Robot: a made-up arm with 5 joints.
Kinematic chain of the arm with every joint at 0, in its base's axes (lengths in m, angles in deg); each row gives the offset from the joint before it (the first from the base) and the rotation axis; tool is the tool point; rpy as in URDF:
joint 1: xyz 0.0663 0 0.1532 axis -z
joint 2: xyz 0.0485 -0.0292 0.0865 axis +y
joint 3: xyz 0.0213 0 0.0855 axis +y
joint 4: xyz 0.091 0 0.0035 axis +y
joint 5: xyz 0.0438 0.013 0 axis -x
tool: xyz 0 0 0 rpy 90 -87.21 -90
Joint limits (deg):
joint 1: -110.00..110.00
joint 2: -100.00..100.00
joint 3: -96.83..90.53
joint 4: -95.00..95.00
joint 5: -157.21..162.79
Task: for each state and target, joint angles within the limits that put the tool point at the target. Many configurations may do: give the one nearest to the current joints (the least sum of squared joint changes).
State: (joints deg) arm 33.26 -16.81 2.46 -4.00 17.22
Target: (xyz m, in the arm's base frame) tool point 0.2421 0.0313 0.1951
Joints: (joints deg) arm -15.30 25.29 31.58 4.65 17.22
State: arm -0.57 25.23 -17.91 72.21 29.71
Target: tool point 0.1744 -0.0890 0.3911
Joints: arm 32.82 -14.95 -39.44 71.26 29.71
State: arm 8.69 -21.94 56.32 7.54 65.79
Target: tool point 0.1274 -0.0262 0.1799
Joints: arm 9.11 24.84 80.75 8.93 65.79
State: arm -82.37 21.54 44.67 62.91 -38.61
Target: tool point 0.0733 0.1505 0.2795
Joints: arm -93.51 -15.72 22.01 66.29 -38.61
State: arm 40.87 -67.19 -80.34 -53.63 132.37
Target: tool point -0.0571 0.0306 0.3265
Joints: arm 21.25 -58.15 -87.54 -68.84 132.37
